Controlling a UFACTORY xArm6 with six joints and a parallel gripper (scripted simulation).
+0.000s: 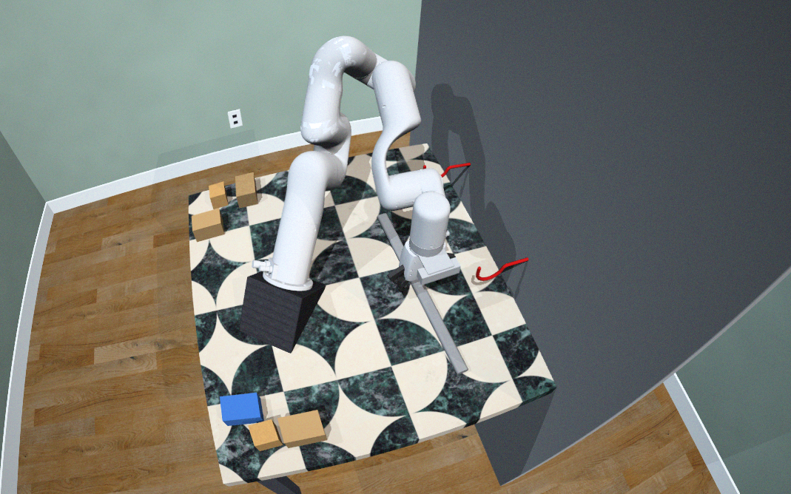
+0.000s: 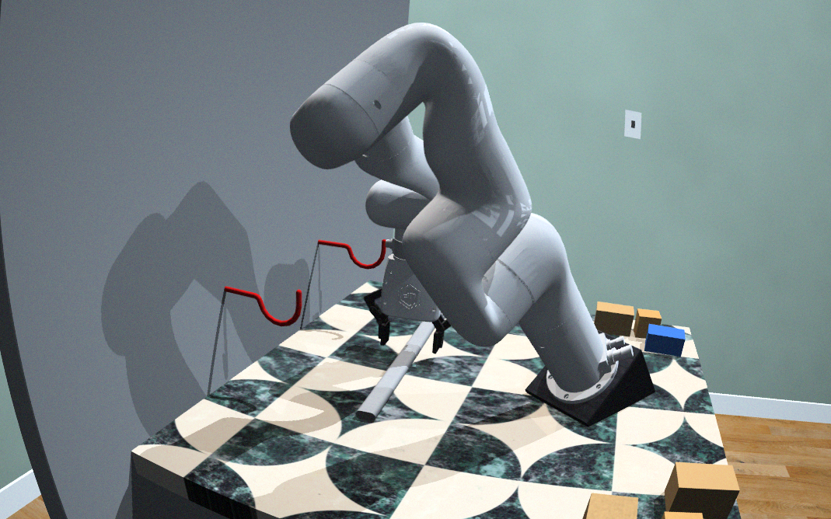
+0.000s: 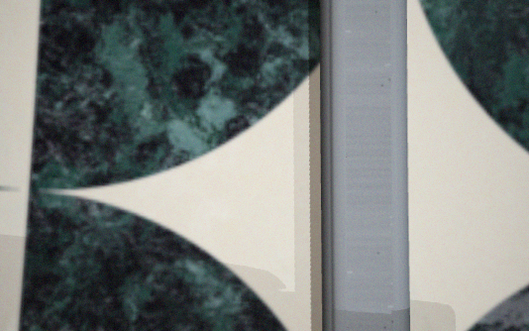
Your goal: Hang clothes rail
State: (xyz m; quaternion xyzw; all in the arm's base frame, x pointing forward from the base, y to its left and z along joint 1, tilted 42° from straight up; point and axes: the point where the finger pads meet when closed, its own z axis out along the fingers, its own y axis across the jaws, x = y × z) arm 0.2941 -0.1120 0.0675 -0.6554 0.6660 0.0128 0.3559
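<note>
My gripper is now 20 mm above the grey clothes rail. Round my hand: blue block: 480 mm behind, 240 mm to the right, 10 mm below; then dark wall panel: 240 mm ahead, 90 mm to the left, 400 mm above.
</note>
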